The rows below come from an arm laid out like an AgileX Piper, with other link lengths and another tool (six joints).
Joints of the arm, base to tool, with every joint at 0 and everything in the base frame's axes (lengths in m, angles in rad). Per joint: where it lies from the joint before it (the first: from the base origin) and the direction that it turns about. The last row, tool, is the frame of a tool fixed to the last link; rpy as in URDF.
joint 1: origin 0 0 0.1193 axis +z
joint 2: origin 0 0 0 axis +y
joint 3: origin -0.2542 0 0.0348 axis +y
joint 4: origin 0.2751 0 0.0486 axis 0.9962 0 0.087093
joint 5: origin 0 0 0 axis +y
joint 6: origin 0.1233 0 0.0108 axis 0.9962 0 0.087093
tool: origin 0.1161 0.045 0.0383 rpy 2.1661 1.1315 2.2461
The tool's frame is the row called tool.
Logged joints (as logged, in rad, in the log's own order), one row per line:
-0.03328 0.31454 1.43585 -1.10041 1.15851 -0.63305
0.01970 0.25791 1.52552 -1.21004 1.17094 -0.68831
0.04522 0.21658 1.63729 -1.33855 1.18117 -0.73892
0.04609 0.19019 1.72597 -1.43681 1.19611 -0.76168
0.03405 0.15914 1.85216 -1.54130 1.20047 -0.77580
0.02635 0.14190 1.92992 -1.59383 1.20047 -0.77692
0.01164 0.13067 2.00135 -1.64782 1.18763 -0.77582
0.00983 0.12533 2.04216 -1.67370 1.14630 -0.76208
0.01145 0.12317 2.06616 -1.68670 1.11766 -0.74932
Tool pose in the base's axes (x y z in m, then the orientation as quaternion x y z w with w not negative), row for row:
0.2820 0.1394 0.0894 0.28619 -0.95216 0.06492 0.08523
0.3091 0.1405 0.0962 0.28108 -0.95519 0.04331 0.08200
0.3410 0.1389 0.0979 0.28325 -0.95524 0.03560 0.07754
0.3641 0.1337 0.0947 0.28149 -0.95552 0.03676 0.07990
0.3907 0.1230 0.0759 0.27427 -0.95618 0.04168 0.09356
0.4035 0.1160 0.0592 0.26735 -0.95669 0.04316 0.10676
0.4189 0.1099 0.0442 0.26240 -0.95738 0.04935 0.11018
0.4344 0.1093 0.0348 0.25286 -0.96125 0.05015 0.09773
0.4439 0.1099 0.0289 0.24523 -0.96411 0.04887 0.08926
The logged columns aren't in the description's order. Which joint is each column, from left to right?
Columns, left to right: joint 4, joint 1, joint 2, joint 3, joint 5, joint 6.
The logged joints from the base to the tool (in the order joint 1, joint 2, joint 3, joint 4, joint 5, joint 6), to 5 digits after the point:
0.31454 1.43585 -1.10041 -0.03328 1.15851 -0.63305
0.25791 1.52552 -1.21004 0.01970 1.17094 -0.68831
0.21658 1.63729 -1.33855 0.04522 1.18117 -0.73892
0.19019 1.72597 -1.43681 0.04609 1.19611 -0.76168
0.15914 1.85216 -1.54130 0.03405 1.20047 -0.77580
0.14190 1.92992 -1.59383 0.02635 1.20047 -0.77692
0.13067 2.00135 -1.64782 0.01164 1.18763 -0.77582
0.12533 2.04216 -1.67370 0.00983 1.14630 -0.76208
0.12317 2.06616 -1.68670 0.01145 1.11766 -0.74932

